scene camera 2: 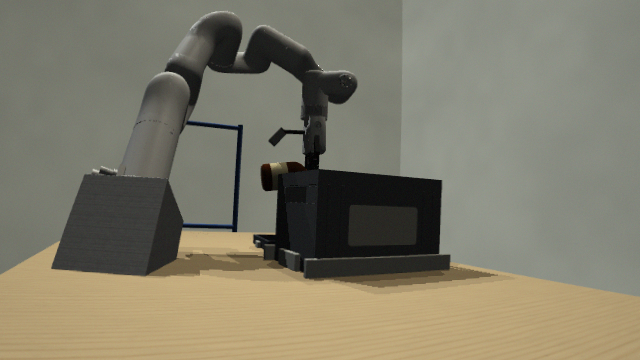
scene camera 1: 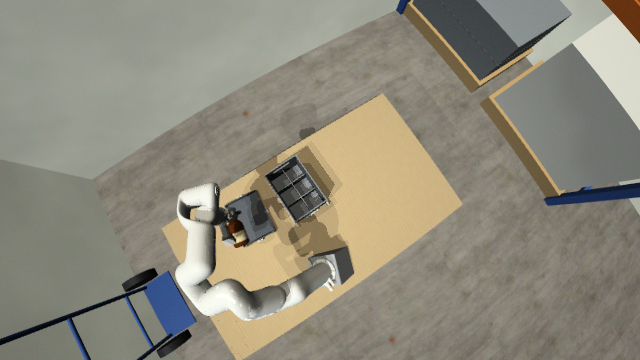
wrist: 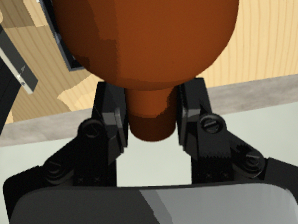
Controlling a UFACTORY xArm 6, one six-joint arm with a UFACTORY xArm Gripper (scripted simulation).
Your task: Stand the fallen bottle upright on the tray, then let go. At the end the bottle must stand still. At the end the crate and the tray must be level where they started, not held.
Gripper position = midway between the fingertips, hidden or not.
In view: the gripper (scene camera 2: 310, 179), a brown bottle (wrist: 149, 56), a dark crate (scene camera 2: 324, 213) and a dark tray (scene camera 1: 257, 223).
The gripper shows as well in the wrist view (wrist: 150, 75).
